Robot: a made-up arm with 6 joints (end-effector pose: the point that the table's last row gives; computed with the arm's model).
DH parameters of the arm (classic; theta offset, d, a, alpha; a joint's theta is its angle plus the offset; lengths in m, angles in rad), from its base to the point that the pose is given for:
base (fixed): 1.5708 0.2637 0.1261 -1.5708
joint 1: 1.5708 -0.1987 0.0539 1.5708
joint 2: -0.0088 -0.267 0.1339 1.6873
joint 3: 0 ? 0.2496 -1.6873
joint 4: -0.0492 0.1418 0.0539 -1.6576
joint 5: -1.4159 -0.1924 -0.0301 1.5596
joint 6: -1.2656 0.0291 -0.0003 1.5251
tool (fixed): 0.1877 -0.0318 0 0
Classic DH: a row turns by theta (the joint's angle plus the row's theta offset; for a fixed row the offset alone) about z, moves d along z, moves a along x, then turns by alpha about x.
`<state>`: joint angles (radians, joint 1 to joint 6).
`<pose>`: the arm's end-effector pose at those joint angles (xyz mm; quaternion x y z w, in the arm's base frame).
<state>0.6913 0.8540 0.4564 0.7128 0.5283 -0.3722</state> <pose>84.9 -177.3 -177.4 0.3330 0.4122 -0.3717 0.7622</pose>
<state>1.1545 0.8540 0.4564 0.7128 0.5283 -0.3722</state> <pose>84.9 -342.4 4.6 0.1492 0.3159 -0.4564 0.8183</pose>
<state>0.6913 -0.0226 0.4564 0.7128 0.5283 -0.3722</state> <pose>494.3 -123.0 -111.8 0.3115 0.2141 -0.0214 0.9255</pose>
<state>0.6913 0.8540 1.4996 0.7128 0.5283 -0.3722</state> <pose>412.8 49.0 0.5 0.7457 0.1828 -0.2827 0.5749</pose>
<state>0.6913 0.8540 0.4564 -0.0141 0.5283 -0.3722</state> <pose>207.5 -198.3 -117.1 0.2912 0.1442 -0.1968 0.9250</pose>
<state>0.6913 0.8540 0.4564 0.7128 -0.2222 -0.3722</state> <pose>85.9 -196.4 -170.5 0.5466 0.2042 -0.5362 0.6099</pose>
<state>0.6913 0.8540 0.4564 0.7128 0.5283 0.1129</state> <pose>82.9 -174.9 -162.5 0.4495 0.5595 -0.2924 0.6319</pose>
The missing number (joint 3, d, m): 0.1358
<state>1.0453 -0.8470 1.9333 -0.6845 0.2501 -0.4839</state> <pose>315.8 199.7 579.1 0.8225 -0.2864 0.4291 0.2395</pose>
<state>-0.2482 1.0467 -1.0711 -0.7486 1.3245 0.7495</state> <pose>-6.5 -92.3 -266.4 -0.3261 0.5828 0.3897 0.6341</pose>
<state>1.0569 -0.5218 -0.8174 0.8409 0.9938 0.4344</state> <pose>633.4 -465.8 445.2 -0.4264 0.3302 -0.3802 0.7514</pose>
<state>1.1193 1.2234 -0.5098 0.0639 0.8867 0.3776</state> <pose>-152.2 -430.5 293.1 -0.2068 0.7616 -0.3630 0.4954</pose>
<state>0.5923 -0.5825 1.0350 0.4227 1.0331 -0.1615</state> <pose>540.2 218.1 203.8 0.2945 -0.0001 0.4250 0.8559</pose>
